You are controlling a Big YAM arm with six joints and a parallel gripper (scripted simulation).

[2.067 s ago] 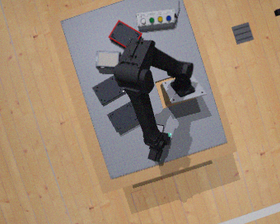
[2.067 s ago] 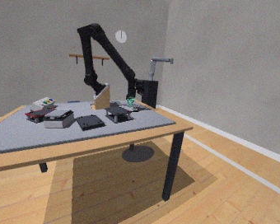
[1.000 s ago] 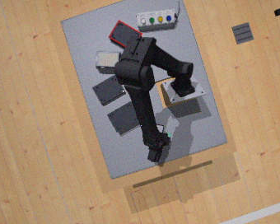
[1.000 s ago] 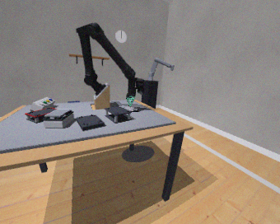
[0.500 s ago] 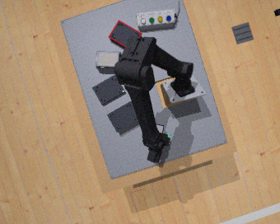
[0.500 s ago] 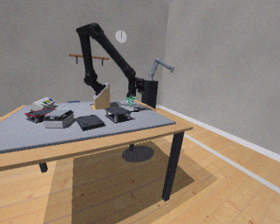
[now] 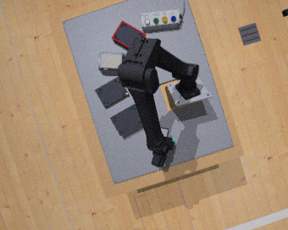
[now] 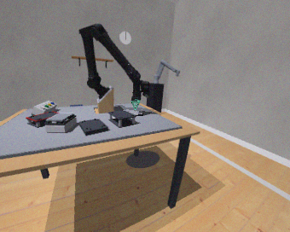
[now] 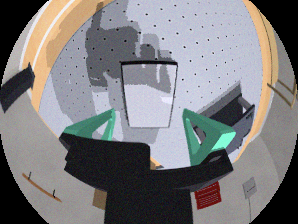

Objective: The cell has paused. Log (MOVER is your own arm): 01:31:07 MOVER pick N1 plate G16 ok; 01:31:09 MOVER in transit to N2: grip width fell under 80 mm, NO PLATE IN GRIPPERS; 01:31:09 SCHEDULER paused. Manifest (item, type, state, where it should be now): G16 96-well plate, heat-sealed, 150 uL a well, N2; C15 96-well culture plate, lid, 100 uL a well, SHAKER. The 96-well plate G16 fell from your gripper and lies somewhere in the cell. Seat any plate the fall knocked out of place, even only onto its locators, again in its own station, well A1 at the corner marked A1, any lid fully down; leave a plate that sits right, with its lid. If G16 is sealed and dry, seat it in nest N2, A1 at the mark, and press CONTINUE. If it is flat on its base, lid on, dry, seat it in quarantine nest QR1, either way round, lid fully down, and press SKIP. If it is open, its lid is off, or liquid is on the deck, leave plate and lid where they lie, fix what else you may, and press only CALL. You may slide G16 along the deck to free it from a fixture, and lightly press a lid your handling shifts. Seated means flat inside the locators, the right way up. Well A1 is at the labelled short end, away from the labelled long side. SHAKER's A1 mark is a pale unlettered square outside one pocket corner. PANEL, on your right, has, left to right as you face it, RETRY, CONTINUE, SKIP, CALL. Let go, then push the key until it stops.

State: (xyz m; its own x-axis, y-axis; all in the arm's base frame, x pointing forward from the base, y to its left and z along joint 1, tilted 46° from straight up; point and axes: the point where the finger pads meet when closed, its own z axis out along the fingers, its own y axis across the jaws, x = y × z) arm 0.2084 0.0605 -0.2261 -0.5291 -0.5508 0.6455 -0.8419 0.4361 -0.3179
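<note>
The plate G16 lies 50 mm below my hand. The rest, counted from my hand: red-framed nest 40 mm behind, 620 mm to the right, 20 mm below; lidded plate 100 mm ahead, 520 mm to the right, 10 mm above.
</note>
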